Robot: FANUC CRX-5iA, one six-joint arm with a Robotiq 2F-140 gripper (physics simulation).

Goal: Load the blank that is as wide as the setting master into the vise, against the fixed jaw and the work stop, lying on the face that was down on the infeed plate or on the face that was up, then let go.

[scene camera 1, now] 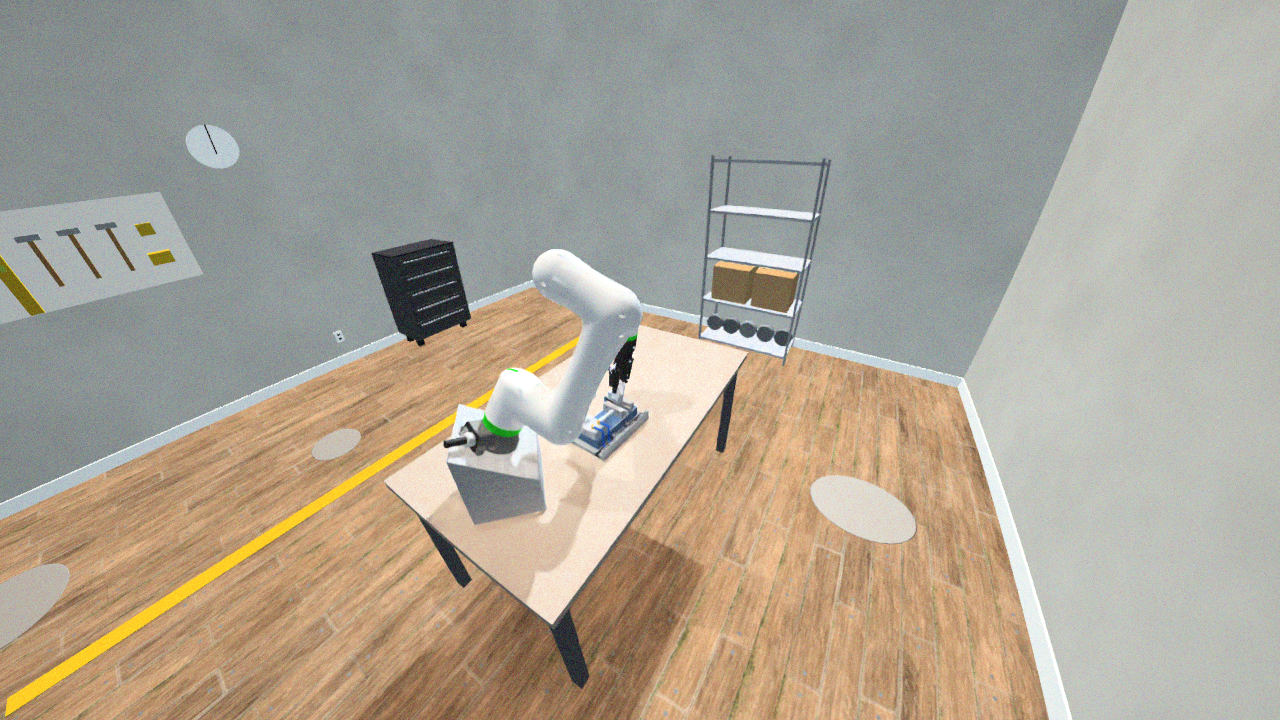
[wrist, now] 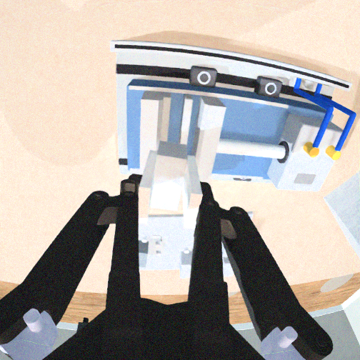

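Pixels of known places: gripper, between the fingertips: (scene camera 1: 617, 396); arm's base, origin of its link: (scene camera 1: 495, 437).
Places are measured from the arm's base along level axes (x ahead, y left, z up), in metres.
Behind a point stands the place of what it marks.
Note:
My gripper (scene camera 1: 617, 390) @[x 0.506, y -0.095, z -0.101 m] (wrist: 169, 166) is shut on a pale, block-shaped blank (wrist: 167, 175). The blank's far end shows over the near end of the gap between the vise jaws in the wrist view; its height above the bed cannot be told. The vise (scene camera 1: 611, 426) @[x 0.397, y -0.147, z -0.158 m] (wrist: 245, 120) has a blue bed, a pale left jaw (wrist: 150, 117) and a pale right jaw (wrist: 211, 127) joined to a rod. Both jaws stand apart, with light strips between them. The fingers and blank hide part of the near side. I cannot identify the work stop or setting master.
A light grey fixture (wrist: 160, 257) with small fittings lies below the blank in the wrist view. The vise's right end has a grey housing (wrist: 305, 170) with blue hoses (wrist: 325, 125) and yellow fittings. The arm's grey pedestal (scene camera 1: 501, 492) @[x -0.090, y -0.117, z -0.093 m] stands on the table (scene camera 1: 572, 555) @[x -0.062, y -0.370, z -0.219 m].

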